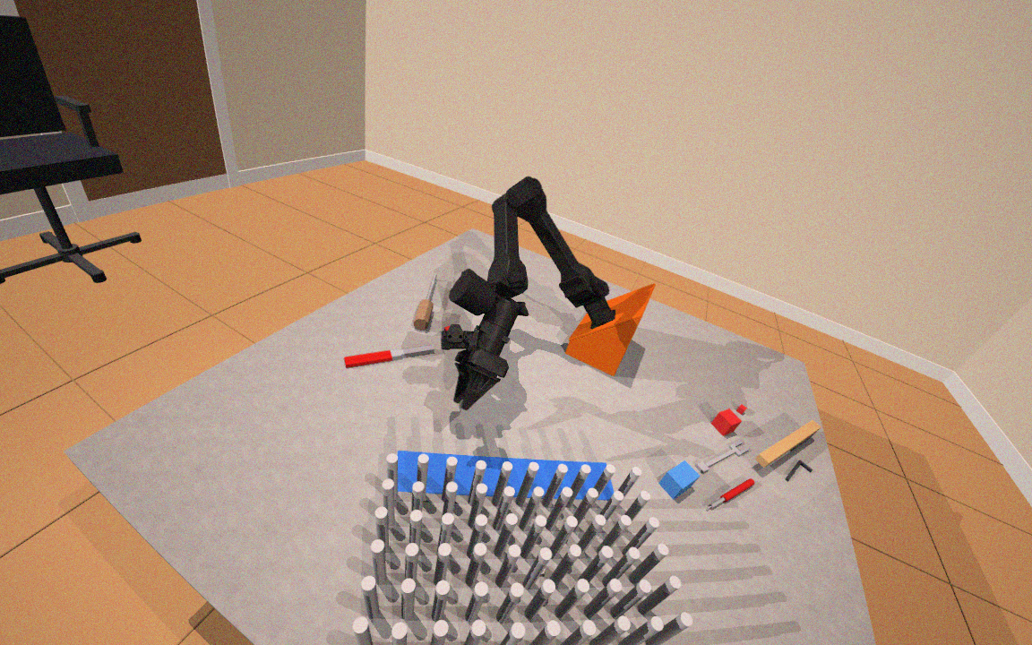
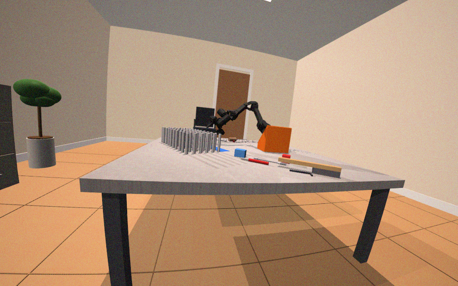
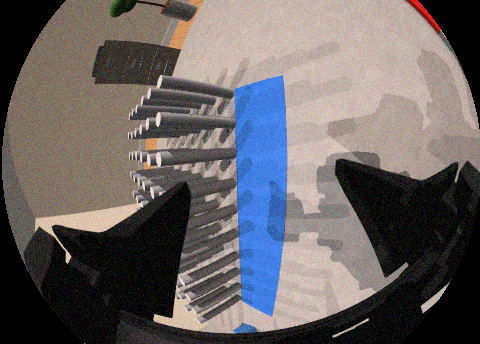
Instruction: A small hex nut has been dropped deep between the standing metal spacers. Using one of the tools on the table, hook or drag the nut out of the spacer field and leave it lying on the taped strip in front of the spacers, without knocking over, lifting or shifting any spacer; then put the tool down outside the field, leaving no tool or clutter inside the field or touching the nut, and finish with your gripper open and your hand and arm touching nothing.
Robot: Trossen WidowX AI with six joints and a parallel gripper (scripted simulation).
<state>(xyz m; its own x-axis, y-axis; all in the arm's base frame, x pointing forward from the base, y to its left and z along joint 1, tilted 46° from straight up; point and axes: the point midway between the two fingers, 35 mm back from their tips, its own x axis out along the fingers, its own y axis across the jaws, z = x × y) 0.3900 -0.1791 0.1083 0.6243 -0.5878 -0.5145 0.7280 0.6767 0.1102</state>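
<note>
The hook tool lies 40 cm behind my gripper tip, 27 cm to the right of it and 8 cm below it. From my gripper tip the other things lie so: blue cube (9 cm behind, 44 cm to the left, 7 cm below); then red screwdriver (10 cm behind, 54 cm to the left, 9 cm below); then blue taped strip (3 cm ahead, 12 cm to the left, 9 cm below).
</note>
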